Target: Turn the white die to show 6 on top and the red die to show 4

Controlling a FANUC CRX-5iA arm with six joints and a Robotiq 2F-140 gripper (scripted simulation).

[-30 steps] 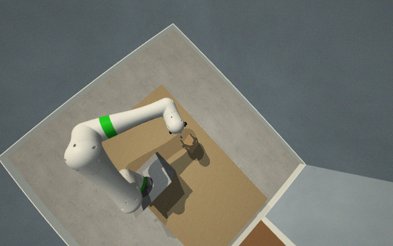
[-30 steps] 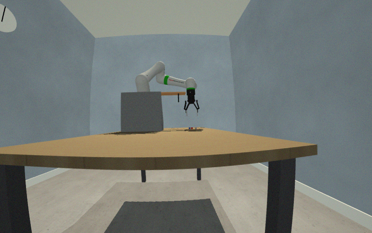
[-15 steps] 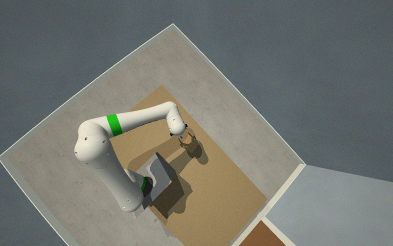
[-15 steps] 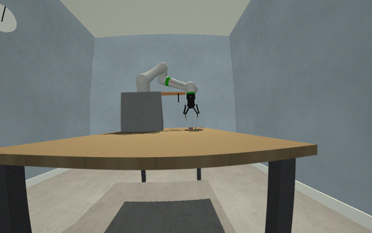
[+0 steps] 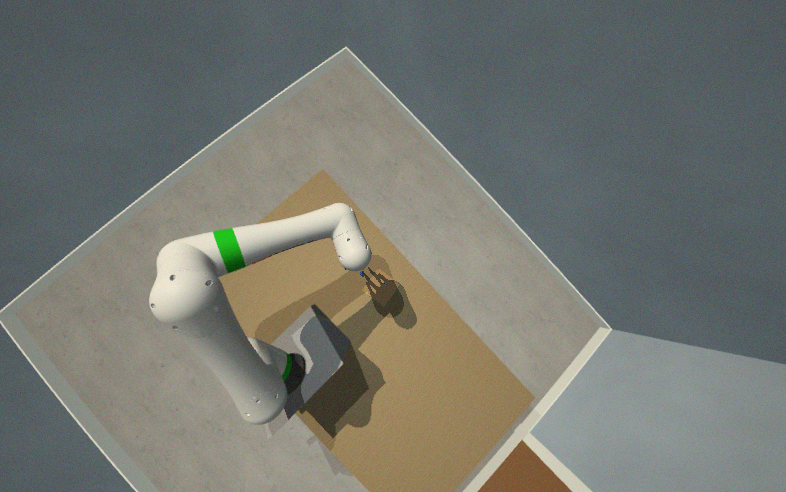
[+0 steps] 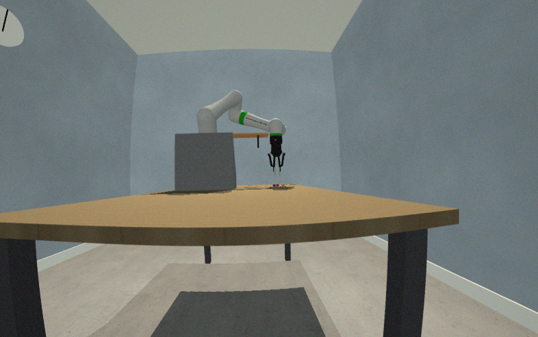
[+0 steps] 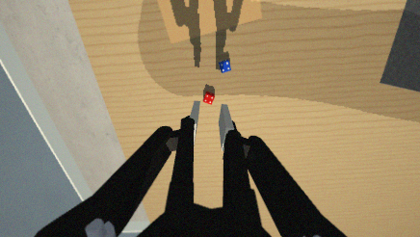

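Right now the red die is 100 mm below my hand. The rest, counted from my hand: blue die (100 mm below, 50 mm to the right, 30 mm behind); then white die (170 mm to the right, 100 mm below, 30 mm ahead); then tan mat (170 mm to the right, 110 mm below, 10 mm ahead).
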